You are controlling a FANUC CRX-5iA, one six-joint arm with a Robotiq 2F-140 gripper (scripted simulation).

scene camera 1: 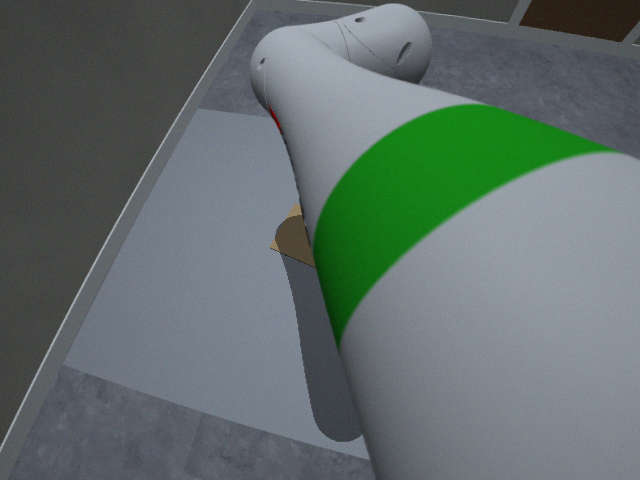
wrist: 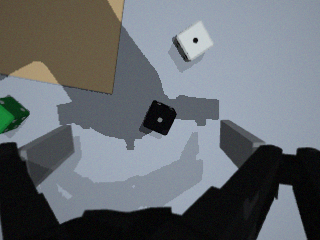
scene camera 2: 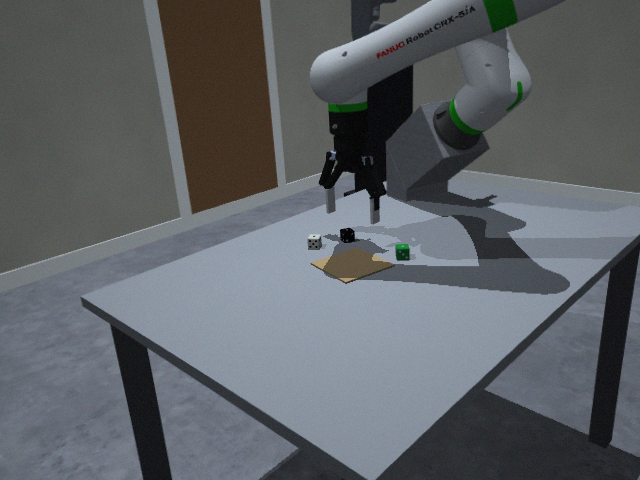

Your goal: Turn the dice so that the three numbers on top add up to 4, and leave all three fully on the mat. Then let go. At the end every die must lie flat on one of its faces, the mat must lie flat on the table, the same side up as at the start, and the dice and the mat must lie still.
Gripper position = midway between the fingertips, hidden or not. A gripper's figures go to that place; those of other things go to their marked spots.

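I see that my gripper [wrist: 146, 136] is 0.19 m from the lens, while for a black die [wrist: 160, 117] it is 0.22 m from the lens.
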